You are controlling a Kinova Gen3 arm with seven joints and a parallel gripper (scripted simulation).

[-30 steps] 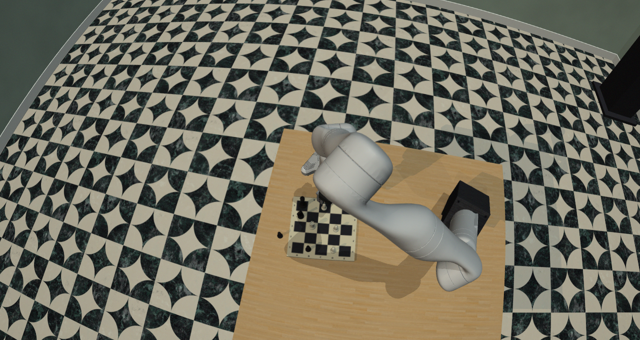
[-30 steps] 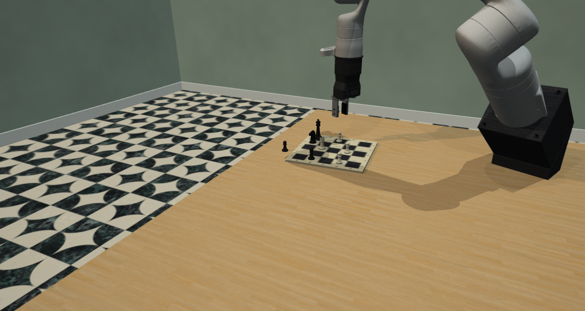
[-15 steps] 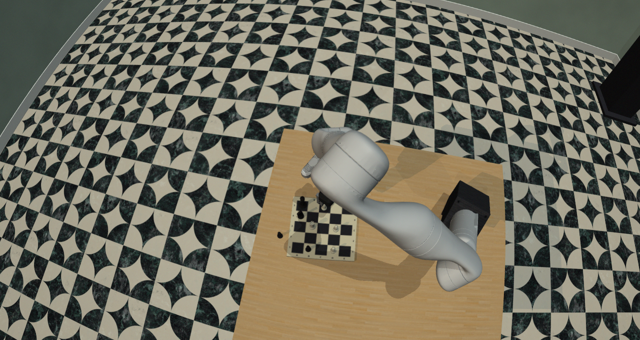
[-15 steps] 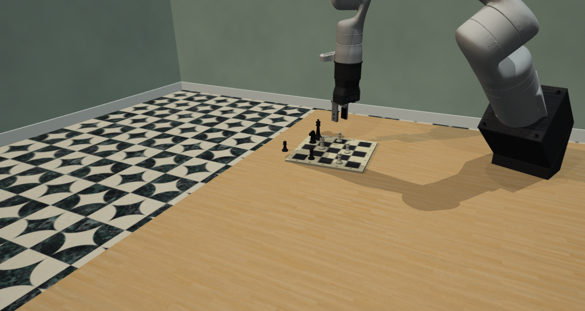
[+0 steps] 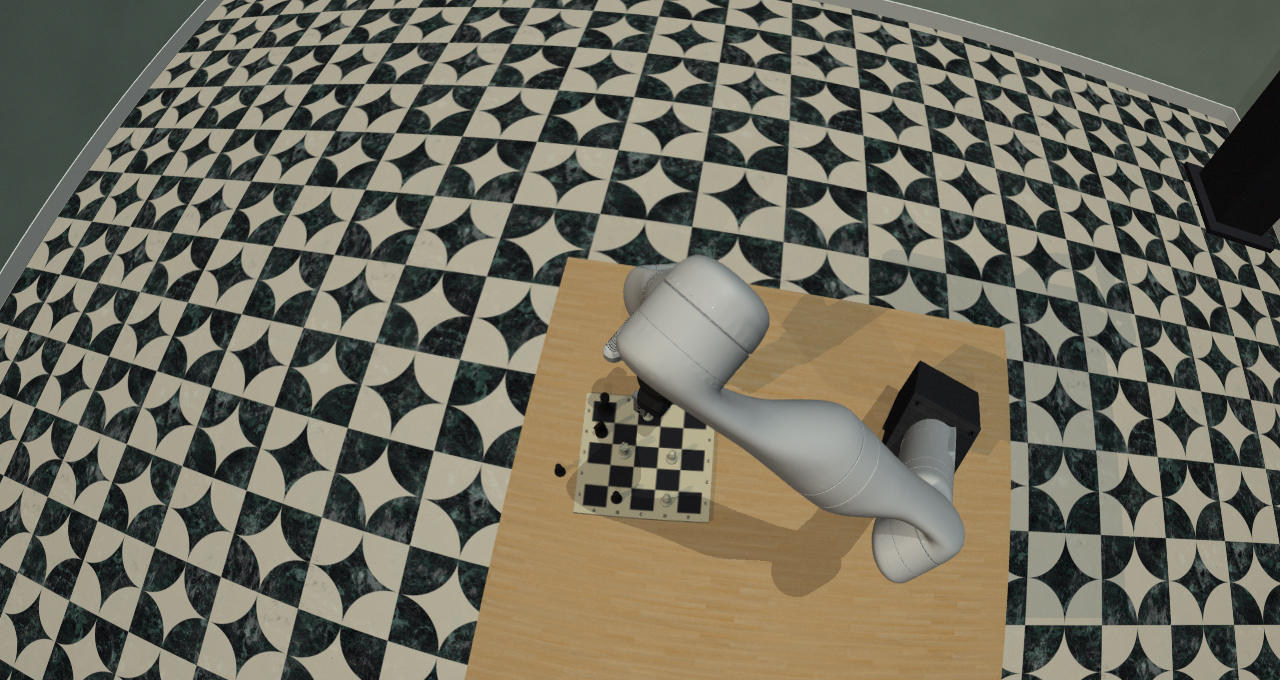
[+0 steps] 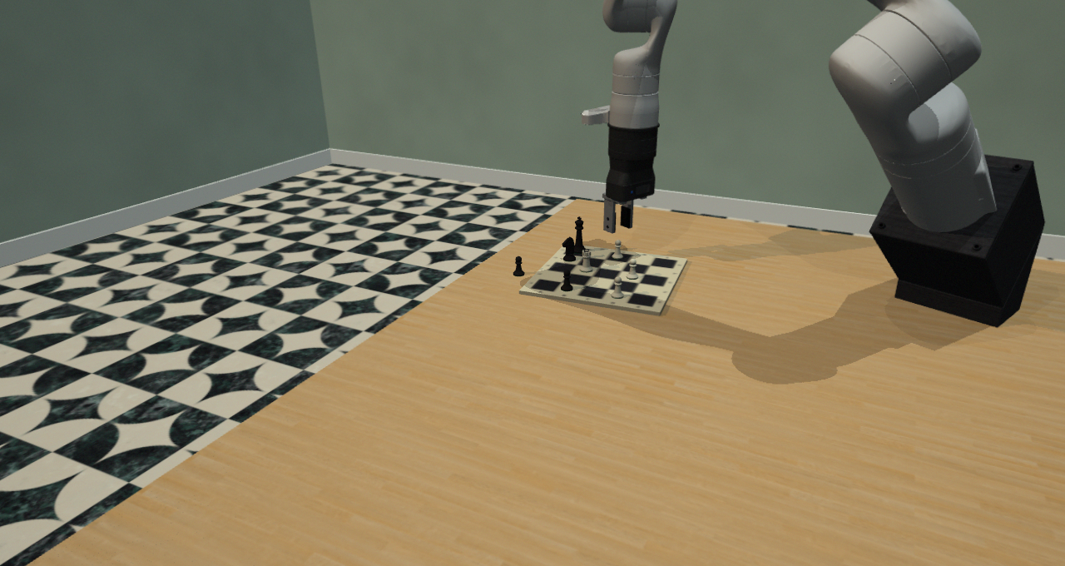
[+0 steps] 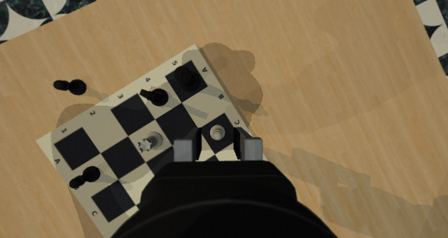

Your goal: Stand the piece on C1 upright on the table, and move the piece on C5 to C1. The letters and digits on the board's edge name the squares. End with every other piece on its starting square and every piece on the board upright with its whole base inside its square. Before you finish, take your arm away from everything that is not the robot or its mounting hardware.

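Now: hand 70 mm short of the black king and 40 mm above it. Also, from my hand: black knight (70 mm ahead, 50 mm to the left, 50 mm below); chessboard (70 mm to the left, 70 mm below, 10 mm behind).
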